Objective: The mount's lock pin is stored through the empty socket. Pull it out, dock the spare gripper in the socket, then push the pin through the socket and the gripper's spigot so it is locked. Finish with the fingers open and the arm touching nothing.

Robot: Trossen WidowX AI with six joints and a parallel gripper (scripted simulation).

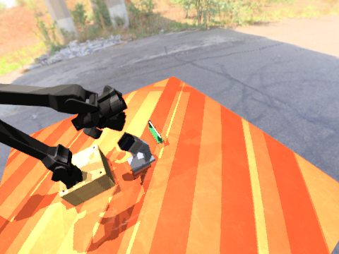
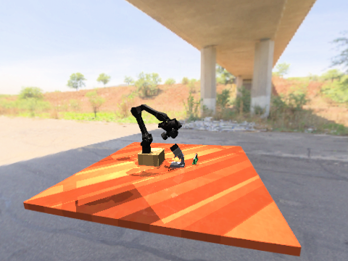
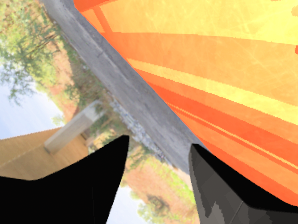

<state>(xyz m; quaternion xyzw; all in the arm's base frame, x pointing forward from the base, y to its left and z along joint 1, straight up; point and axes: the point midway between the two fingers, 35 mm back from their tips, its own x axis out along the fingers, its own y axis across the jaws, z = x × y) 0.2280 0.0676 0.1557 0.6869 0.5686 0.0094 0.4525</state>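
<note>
Now: the green slanted bar 210 mm below my gripper tip, 170 mm ahead of it and 20 mm to the right of it. The rest, counted from my gripper tip: mount (180 mm below, 120 mm to the right, 40 mm ahead); spare gripper (120 mm to the right, 120 mm below, 20 mm ahead).
</note>
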